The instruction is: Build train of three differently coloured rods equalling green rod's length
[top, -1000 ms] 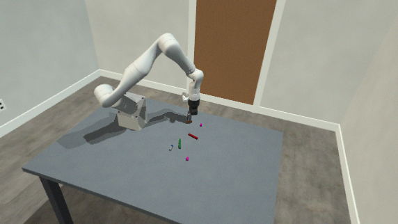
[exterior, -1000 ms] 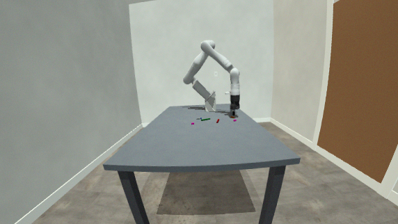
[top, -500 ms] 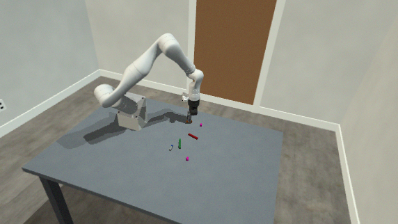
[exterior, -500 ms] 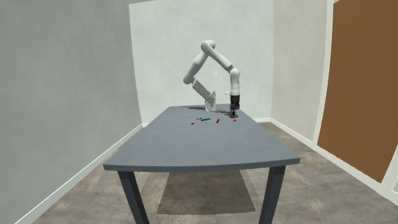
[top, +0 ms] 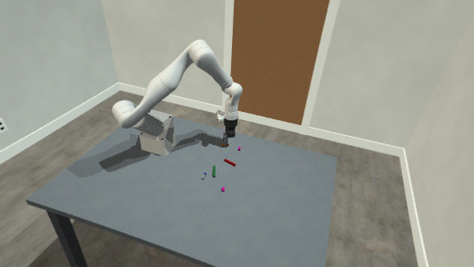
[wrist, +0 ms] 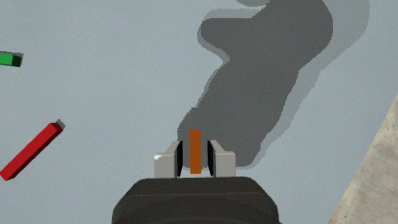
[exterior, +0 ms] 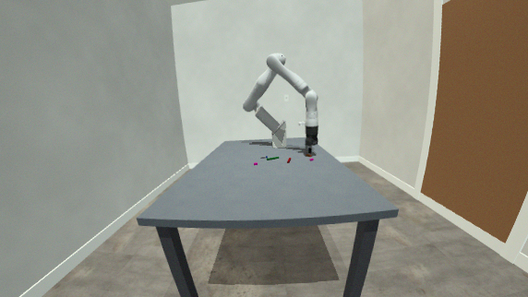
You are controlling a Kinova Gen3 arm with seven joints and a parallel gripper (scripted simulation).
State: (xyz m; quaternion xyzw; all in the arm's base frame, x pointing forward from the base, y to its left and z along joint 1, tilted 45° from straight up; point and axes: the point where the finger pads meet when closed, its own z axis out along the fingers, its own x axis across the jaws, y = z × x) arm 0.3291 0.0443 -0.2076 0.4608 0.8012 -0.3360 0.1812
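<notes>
My hand is 30 mm above the orange rod. The rest, counted from my hand: red rod (140 mm to the right, 80 mm ahead, 30 mm below); blue rod (270 mm to the right, 30 mm below, 10 mm behind); green rod (230 mm to the right, 30 mm below, 30 mm ahead).
</notes>
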